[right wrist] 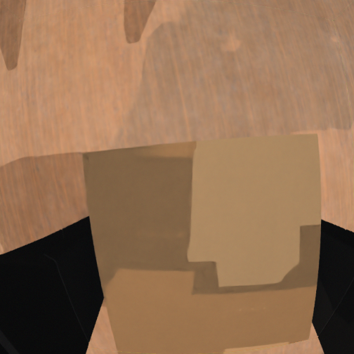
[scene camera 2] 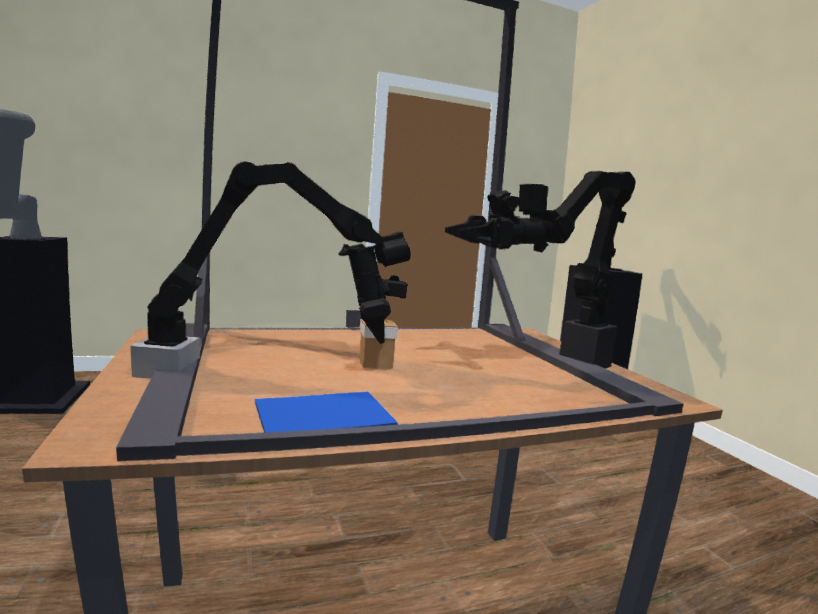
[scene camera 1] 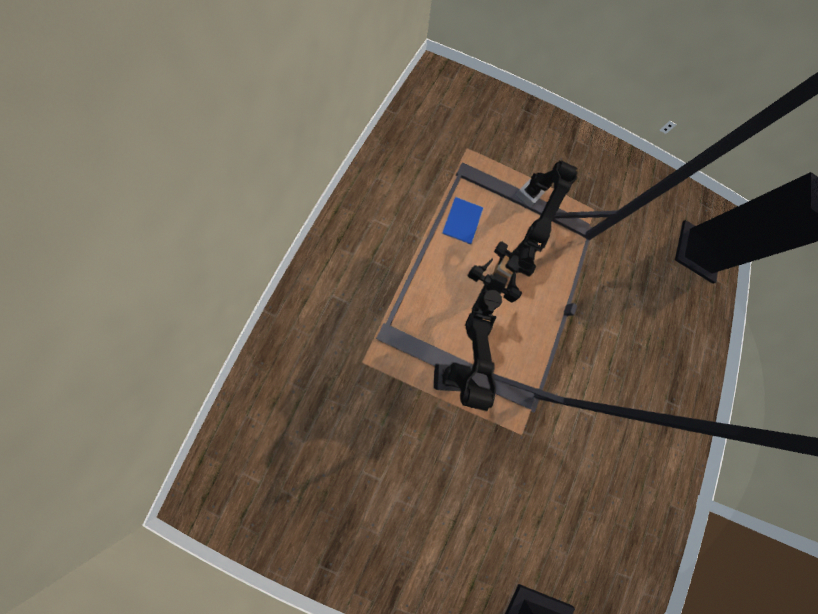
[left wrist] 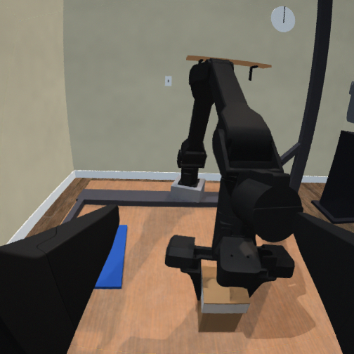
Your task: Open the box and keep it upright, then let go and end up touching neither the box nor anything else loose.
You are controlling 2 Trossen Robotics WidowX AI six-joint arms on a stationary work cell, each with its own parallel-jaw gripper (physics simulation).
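Pixels of known places: left gripper, fingertip midpoint: (scene camera 2: 451, 231) (scene camera 1: 503, 265); right gripper, fingertip midpoint: (scene camera 2: 380, 339) (scene camera 1: 505, 268); left arm's base at its link origin: (scene camera 2: 590, 323) (scene camera 1: 450, 377); right arm's base at its link origin: (scene camera 2: 166, 341) (scene camera 1: 532, 190).
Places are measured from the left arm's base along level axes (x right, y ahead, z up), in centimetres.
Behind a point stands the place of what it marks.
Note:
A small cardboard box (scene camera 1: 502, 272) (scene camera 2: 377, 356) (left wrist: 218, 322) (right wrist: 250, 200) with a whitish band near its top stands upright on the table (scene camera 2: 475, 386) @[y 39.2, x 3.0, z -10.8 cm]. Patchy shadows cross its cardboard surfaces in the right wrist view, so I cannot tell how its lid or flaps stand. My right gripper (scene camera 2: 379, 338) @[y 48.9, x 23.9, z -4.5 cm] (left wrist: 220, 300) (right wrist: 200, 213) comes down from above and is shut on the box, one finger on each side. My left gripper (scene camera 2: 450, 230) @[y 40.4, x 12.8, z 20.7 cm] is open and empty, level in the air above the box and pointing towards the right arm's wrist. Its fingers are apart from the box.
A flat blue mat (scene camera 1: 462, 220) @[y 73.6, x 5.0, z -10.0 cm] (scene camera 2: 323, 413) @[y 74.7, x 4.4, z -10.0 cm] (left wrist: 114, 270) lies near one table edge. A low dark frame rail (scene camera 2: 409, 432) @[y 67.8, x -9.6, z -9.4 cm] runs around the table. Tall dark posts (scene camera 2: 210, 132) @[y 74.1, x 69.7, z 42.0 cm] rise on the far side. In scene camera 1, the two arms' hands overlap closely over the box.

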